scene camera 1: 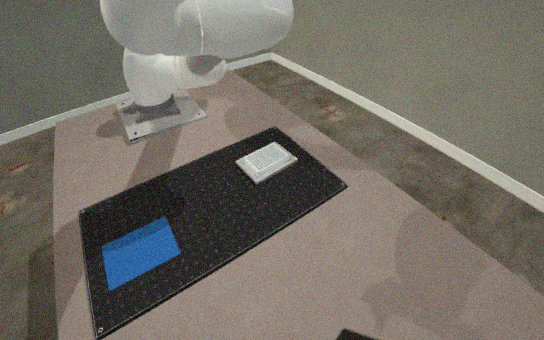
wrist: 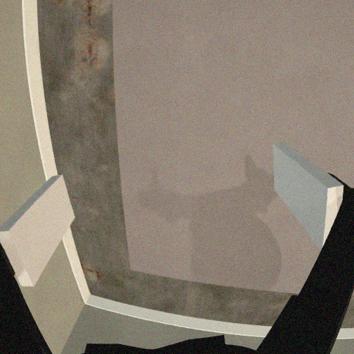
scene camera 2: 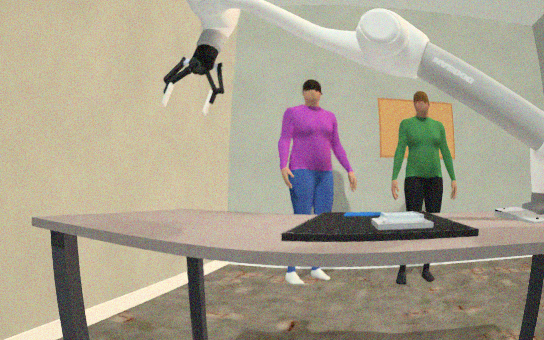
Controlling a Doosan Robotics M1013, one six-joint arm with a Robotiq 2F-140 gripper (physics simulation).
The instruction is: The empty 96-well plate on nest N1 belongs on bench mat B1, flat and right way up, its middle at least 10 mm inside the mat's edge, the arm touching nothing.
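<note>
The white 96-well plate sits on its low nest near the right end of the black board in scene camera 1. It looks flat. The nest's own edges are hard to tell from the plate. Bench mat B1, a blue rectangle, lies at the other end of the board, with a shadow along its upper edge in scene camera 1. My gripper is open and empty. It hangs high above the table's far left part in scene camera 2, well away from the plate and the mat. Neither shows in the wrist view.
The black perforated board lies on the pinkish table. The arm's base plate is bolted behind the board. Two people, in magenta and green, stand behind the table. The wrist view shows the table's corner and floor.
</note>
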